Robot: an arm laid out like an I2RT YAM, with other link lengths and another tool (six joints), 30 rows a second.
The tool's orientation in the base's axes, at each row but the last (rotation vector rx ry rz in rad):
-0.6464, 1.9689, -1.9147
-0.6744, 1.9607, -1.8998
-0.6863, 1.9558, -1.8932
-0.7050, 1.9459, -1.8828
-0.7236, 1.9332, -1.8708
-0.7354, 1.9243, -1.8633
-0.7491, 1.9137, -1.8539
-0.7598, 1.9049, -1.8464
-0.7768, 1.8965, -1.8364
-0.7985, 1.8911, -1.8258
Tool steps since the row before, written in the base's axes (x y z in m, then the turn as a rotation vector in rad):
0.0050, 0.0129, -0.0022, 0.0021, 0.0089, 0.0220
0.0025, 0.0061, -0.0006, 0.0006, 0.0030, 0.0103
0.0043, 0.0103, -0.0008, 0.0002, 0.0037, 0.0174
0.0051, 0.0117, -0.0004, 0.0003, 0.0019, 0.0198
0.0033, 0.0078, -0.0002, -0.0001, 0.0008, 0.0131
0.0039, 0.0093, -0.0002, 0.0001, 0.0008, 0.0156
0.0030, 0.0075, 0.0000, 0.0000, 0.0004, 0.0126
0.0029, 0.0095, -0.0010, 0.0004, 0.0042, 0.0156
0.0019, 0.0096, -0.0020, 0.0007, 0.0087, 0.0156
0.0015, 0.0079, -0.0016, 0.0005, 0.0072, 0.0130
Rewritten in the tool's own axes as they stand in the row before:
-0.0112, 0.0017, -0.0083, -0.0046, -0.0221, -0.0076
-0.0055, 0.0003, -0.0037, -0.0012, -0.0103, -0.0028
-0.0093, 0.0003, -0.0062, -0.0006, -0.0173, -0.0040
-0.0108, -0.0002, -0.0067, 0.0006, -0.0197, -0.0026
-0.0072, -0.0002, -0.0044, 0.0009, -0.0130, -0.0015
-0.0087, -0.0003, -0.0052, 0.0010, -0.0155, -0.0016
-0.0069, -0.0004, -0.0042, 0.0010, -0.0125, -0.0011
-0.0082, 0.0006, -0.0056, -0.0014, -0.0156, -0.0041
-0.0077, 0.0017, -0.0061, -0.0044, -0.0157, -0.0074
-0.0064, 0.0013, -0.0050, -0.0036, -0.0130, -0.0062

